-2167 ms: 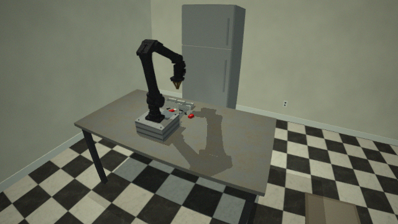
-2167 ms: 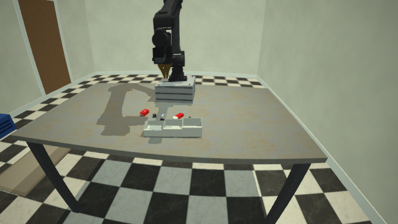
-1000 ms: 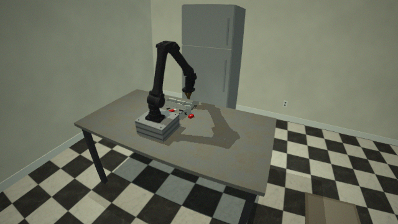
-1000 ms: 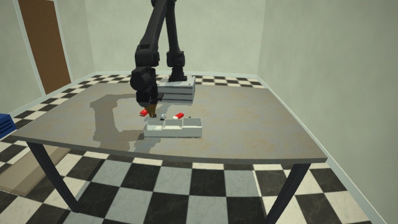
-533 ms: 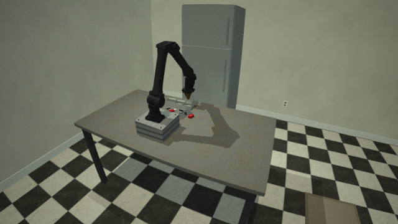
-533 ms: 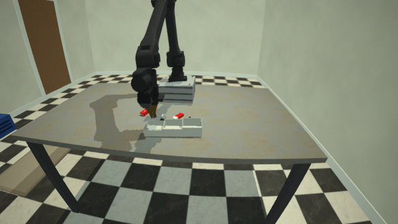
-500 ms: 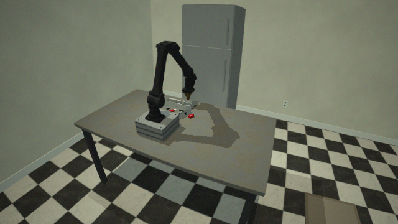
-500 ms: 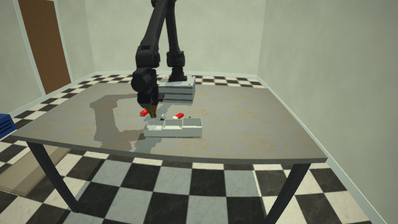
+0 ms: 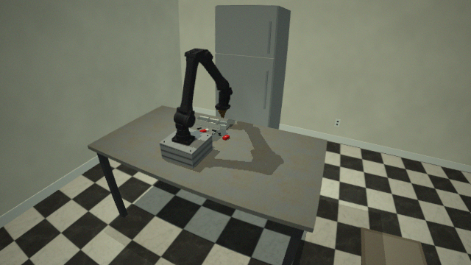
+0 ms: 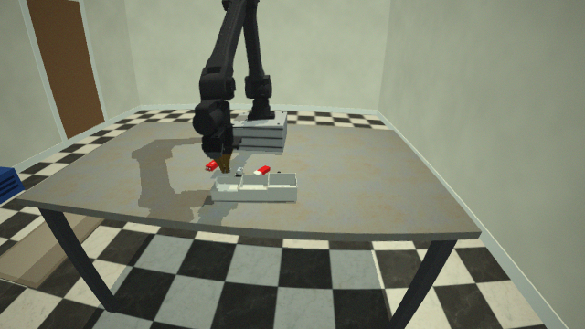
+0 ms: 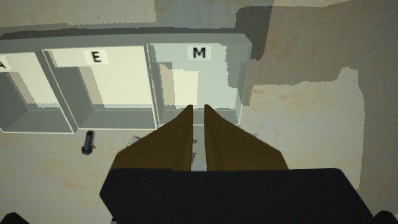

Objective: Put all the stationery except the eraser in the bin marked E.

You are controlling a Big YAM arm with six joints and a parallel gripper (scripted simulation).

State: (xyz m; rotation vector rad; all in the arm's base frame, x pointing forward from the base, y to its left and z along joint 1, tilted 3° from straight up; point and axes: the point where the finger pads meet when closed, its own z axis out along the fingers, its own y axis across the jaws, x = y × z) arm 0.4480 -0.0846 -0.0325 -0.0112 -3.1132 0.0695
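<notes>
The joined bins is 8 cm to the left of my hand and 6 cm below it. Also, from my hand: black AAA battery: 10 cm behind, 3 cm to the left, 8 cm below; then grey pencil sharpener: 14 cm behind, 2 cm to the left, 7 cm below; then black die: 14 cm behind, 3 cm to the right, 7 cm below.
</notes>
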